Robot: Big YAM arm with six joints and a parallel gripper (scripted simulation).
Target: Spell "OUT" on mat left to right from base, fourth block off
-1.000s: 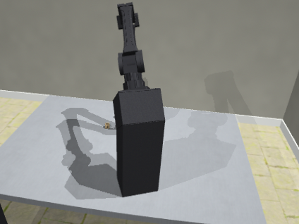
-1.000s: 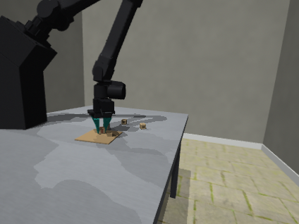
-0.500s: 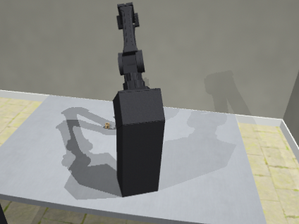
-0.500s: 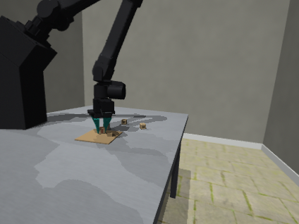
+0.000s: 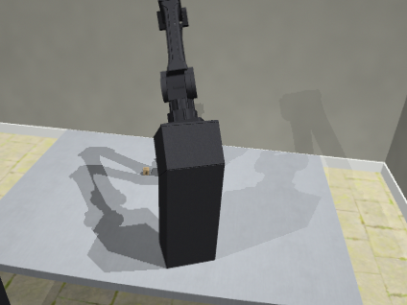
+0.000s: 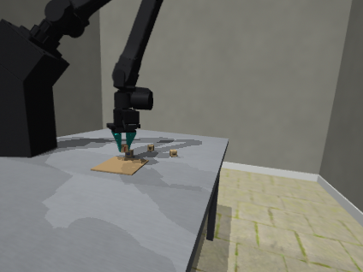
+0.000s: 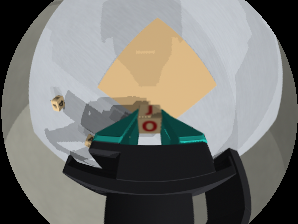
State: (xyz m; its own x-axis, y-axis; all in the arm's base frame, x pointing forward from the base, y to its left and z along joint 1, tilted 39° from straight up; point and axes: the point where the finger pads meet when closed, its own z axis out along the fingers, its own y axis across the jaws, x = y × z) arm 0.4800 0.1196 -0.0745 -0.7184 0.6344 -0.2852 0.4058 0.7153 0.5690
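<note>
Now: the tan mat 2 cm ahead of my hand, 3 cm to the right of it and 5 cm below it.
</note>
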